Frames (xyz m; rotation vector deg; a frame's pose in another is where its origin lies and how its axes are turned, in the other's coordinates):
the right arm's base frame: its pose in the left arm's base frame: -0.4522 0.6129 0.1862 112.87 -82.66 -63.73
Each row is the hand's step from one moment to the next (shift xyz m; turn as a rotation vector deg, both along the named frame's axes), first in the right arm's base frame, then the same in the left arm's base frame.
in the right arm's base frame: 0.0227 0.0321 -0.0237 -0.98 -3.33 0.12
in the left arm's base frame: 0.0040 -0.0347 0.0298 1.66 2.09 -2.23
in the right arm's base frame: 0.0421 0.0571 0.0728 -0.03 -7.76 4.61
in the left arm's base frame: -0.0863 -0.0520 -0.0131 0.62 3.18 -8.42
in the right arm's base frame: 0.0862 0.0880 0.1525 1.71 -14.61 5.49
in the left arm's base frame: -0.1632 -0.0961 -0.0505 4.00 4.03 -14.64
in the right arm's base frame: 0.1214 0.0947 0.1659 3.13 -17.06 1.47
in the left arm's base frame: -0.1735 -0.1299 -0.0651 8.84 3.17 -14.66
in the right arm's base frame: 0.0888 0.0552 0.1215 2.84 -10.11 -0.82
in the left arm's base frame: -0.1191 -0.0901 -0.0582 6.74 0.79 -8.05
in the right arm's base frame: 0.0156 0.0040 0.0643 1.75 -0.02 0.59
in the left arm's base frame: -0.0527 -0.0096 -0.0390 -0.25 -1.57 -0.95
